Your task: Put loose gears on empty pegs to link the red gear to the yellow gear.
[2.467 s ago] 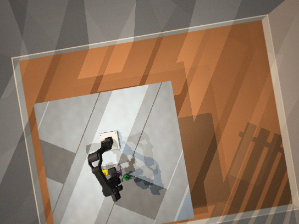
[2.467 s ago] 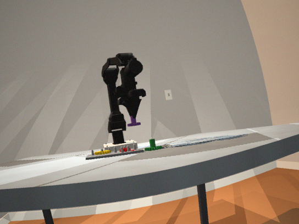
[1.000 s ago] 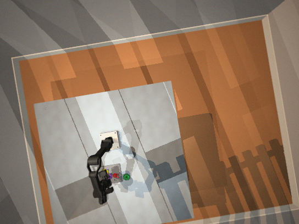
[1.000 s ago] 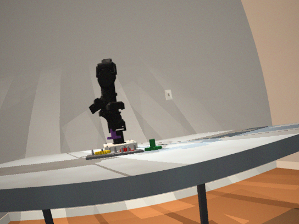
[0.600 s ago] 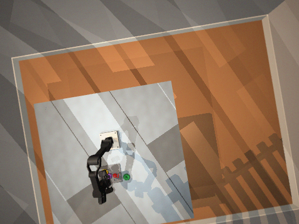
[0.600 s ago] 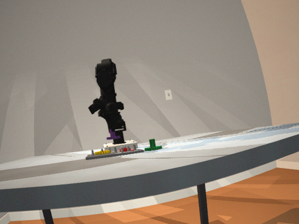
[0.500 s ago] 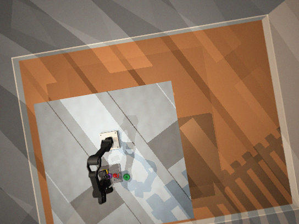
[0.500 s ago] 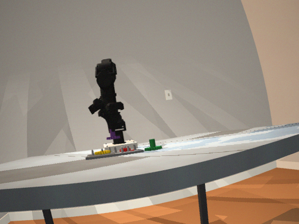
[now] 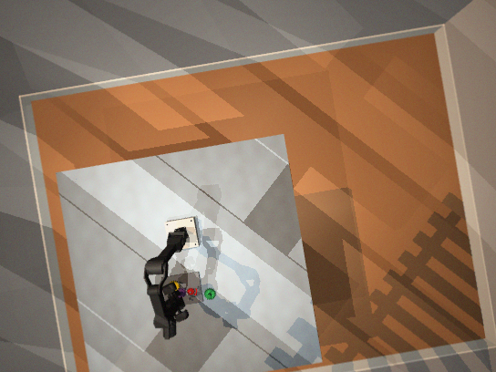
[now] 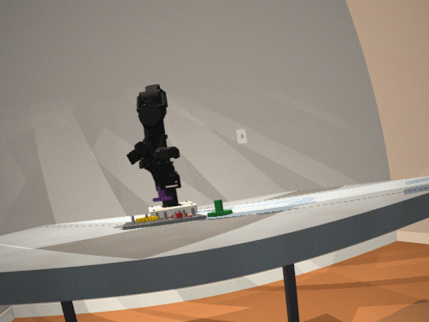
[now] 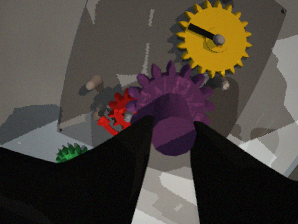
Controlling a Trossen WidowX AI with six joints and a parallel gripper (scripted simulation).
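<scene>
The grey board lies 80 mm below my gripper tip, 10 mm to the right of it and 10 mm ahead of it. Round my gripper tip: yellow gear 70 mm below, 50 mm to the right, 30 mm behind; then purple gear 10 mm below; then red gear 70 mm below, 30 mm to the left, 20 mm ahead.
</scene>
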